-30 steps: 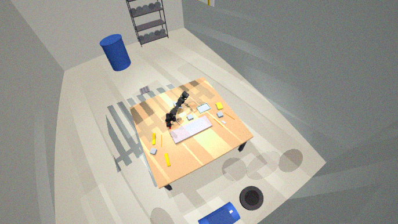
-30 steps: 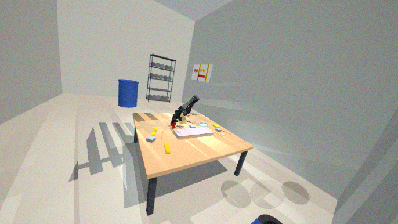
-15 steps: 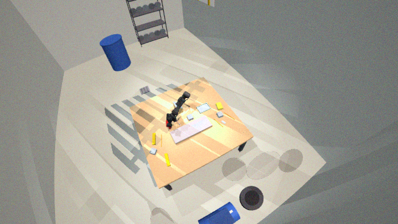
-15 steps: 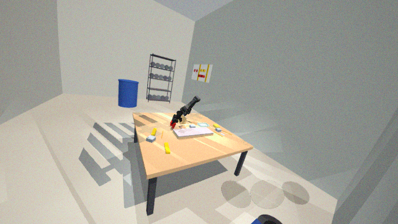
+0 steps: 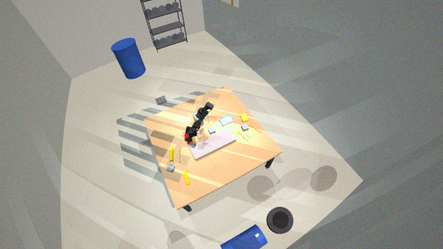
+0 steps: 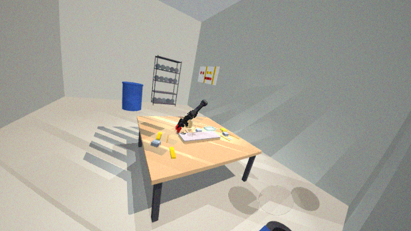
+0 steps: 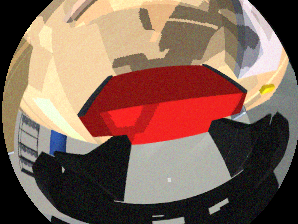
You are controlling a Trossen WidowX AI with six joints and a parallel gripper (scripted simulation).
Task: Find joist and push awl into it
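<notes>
Right now the red stud finder is 10 mm behind my gripper tip, 10 mm to the left of it and 10 mm below it. The rest, counted from my gripper tip: yellow block: 140 mm ahead, 760 mm to the left, 60 mm below; then awl: 50 mm ahead, 150 mm to the left, 70 mm below; then light blue tray: 30 mm ahead, 560 mm to the left, 60 mm below.
</notes>
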